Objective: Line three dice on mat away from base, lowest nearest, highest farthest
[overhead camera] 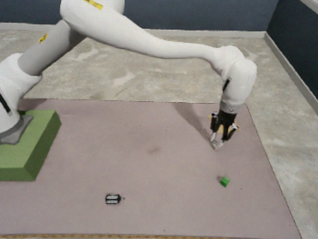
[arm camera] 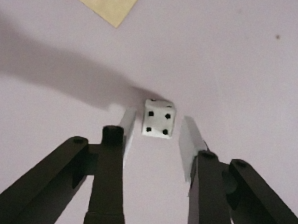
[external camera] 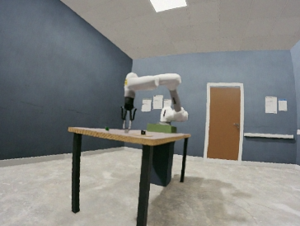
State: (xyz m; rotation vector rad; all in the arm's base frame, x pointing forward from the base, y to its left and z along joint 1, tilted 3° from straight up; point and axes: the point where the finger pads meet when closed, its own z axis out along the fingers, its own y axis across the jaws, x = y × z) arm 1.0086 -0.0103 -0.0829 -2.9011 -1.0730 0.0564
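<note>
Now: the white die 5 cm below my hand. Round my hand: mat (17 cm to the left, 8 cm ahead, 7 cm below); black die (17 cm to the left, 5 cm below, 4 cm ahead); green die (20 cm to the right, 5 cm below).
</note>
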